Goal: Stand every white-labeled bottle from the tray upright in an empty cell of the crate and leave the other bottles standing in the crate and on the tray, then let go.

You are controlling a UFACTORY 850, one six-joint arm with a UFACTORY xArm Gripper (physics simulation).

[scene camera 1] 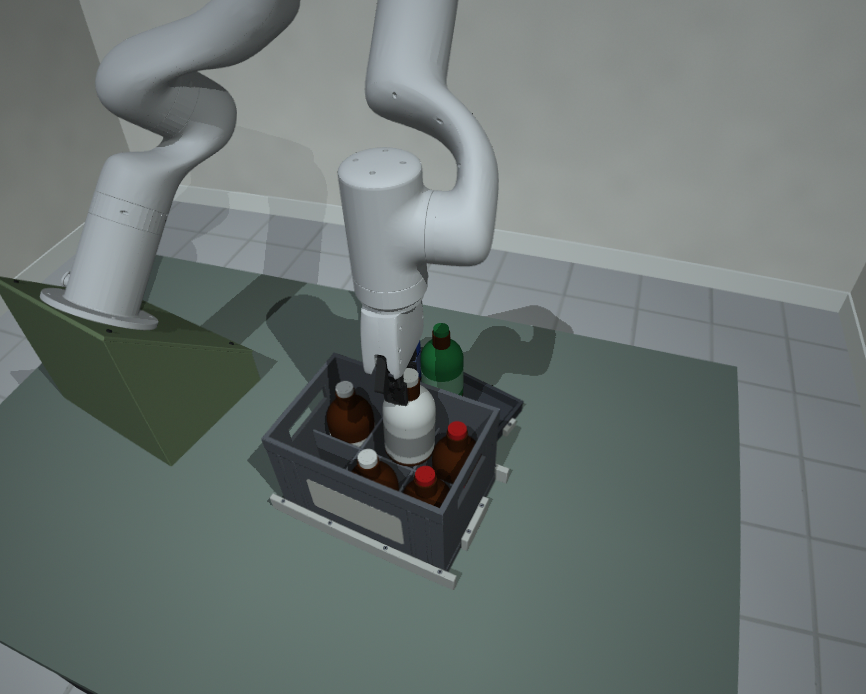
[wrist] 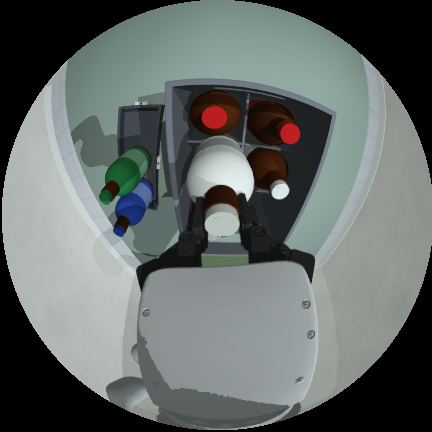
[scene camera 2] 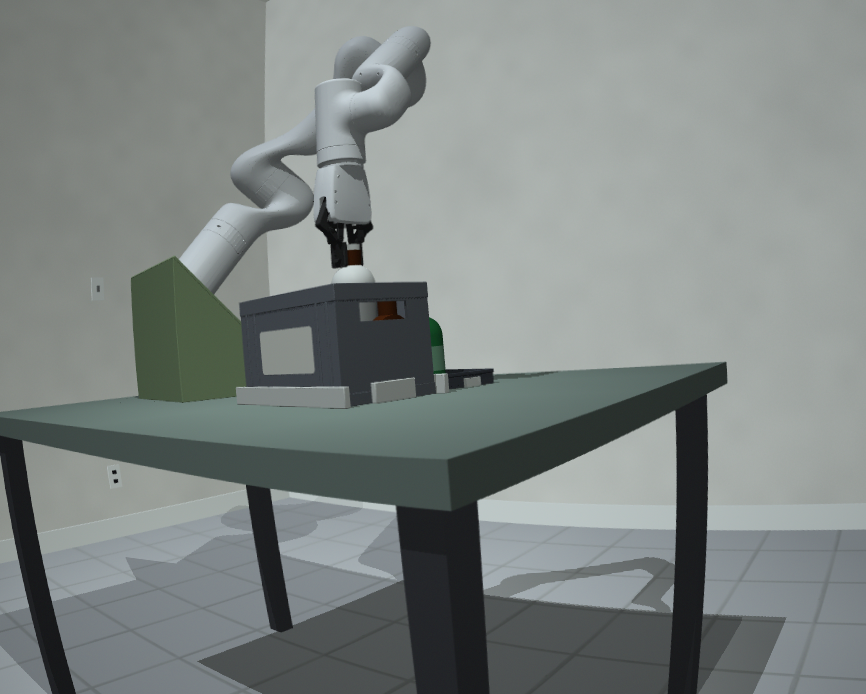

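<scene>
My gripper (scene camera 1: 396,392) (scene camera 2: 347,253) (wrist: 221,206) is shut on the neck of a white-bodied bottle (scene camera 1: 409,422) (scene camera 2: 353,275) (wrist: 220,167) with a white cap and a pale grey label. The bottle hangs about upright, partly inside the dark grey crate (scene camera 1: 422,538) (scene camera 2: 383,350) (wrist: 170,115), over the back middle cell. Its shoulder is above the crate's rim, higher than the standing bottles. Its base is partly hidden. In the crate stand two brown bottles with white caps (scene camera 1: 349,419) (scene camera 1: 375,473) and two with red caps (scene camera 1: 451,455) (scene camera 1: 425,491).
Behind the crate, a green bottle (scene camera 1: 440,360) (scene camera 2: 435,339) (wrist: 125,172) and a blue bottle (wrist: 131,207) stand on the dark tray (scene camera 1: 514,409) (scene camera 2: 485,377) (wrist: 139,122). Pale strips (scene camera 1: 361,536) edge the crate. The arm's green base block (scene camera 1: 173,390) (scene camera 2: 173,339) stands left.
</scene>
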